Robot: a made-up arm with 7 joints.
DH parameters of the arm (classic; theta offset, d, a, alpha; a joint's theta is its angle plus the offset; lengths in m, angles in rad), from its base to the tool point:
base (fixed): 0 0 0 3.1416
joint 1: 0 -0.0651 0.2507 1.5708
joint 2: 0 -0.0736 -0.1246 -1.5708
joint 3: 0 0.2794 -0.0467 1.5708
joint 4: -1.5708 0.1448 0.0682 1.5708
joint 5: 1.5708 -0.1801 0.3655 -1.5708
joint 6: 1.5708 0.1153 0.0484 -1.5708
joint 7: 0 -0.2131 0.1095 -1.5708
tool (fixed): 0 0.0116 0 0
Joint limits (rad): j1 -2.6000..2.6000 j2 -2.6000..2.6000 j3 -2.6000..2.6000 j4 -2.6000..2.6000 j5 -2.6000..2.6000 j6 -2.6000..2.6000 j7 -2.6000..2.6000
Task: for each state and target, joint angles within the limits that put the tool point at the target. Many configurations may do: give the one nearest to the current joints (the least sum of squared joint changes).
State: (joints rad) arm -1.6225 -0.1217 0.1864 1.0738 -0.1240 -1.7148 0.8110
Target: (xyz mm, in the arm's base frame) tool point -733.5 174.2 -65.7
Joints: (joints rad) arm -2.0830 -0.4242 0.3317 1.0916 -0.2105 -1.2720 0.6297
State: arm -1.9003 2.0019 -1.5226 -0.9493 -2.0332 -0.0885 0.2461
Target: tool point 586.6 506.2 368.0
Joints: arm -1.5907 1.5992 -1.2693 -1.1999 -1.8995 -0.1570 0.2774
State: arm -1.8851 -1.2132 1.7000 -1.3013 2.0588 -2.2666 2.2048
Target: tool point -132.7 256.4 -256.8
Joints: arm -2.2260 -0.6948 1.7431 -1.3238 2.4944 -2.1322 2.3335
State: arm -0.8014 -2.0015 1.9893 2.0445 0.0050 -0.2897 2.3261
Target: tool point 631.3 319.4 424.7
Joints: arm -1.1787 -1.5601 2.2865 2.0326 -0.0085 -0.8345 2.4419
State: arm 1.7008 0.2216 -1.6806 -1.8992 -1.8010 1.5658 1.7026
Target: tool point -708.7 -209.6 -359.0
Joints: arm 1.5850 0.0691 -1.8602 -2.4986 -1.8013 1.3044 1.8301
